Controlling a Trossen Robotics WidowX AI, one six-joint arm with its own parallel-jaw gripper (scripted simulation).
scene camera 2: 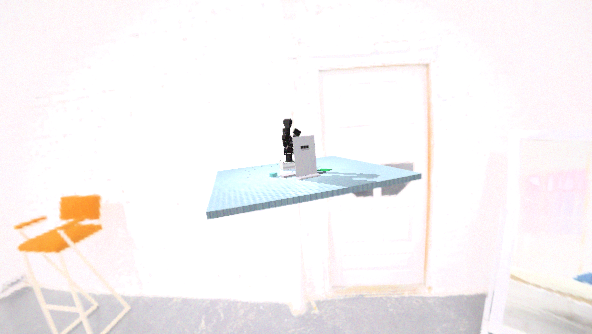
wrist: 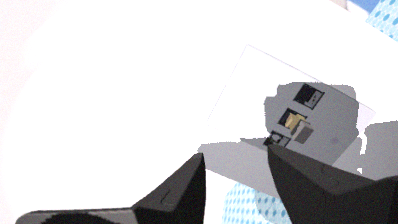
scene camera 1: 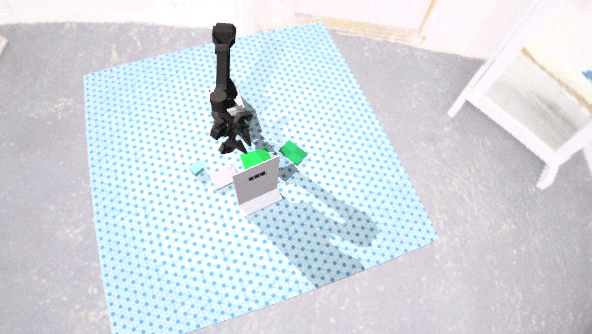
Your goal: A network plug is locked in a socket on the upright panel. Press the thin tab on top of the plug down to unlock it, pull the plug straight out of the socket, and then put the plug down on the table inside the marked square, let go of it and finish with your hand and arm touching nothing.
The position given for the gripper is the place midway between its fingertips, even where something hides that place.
Observation:
In view: the gripper (scene camera 1: 248, 150) and an upright panel (scene camera 1: 255, 188).
The gripper also shows in the wrist view (wrist: 235, 157). The upright panel also shows in the wrist view (wrist: 327, 68).

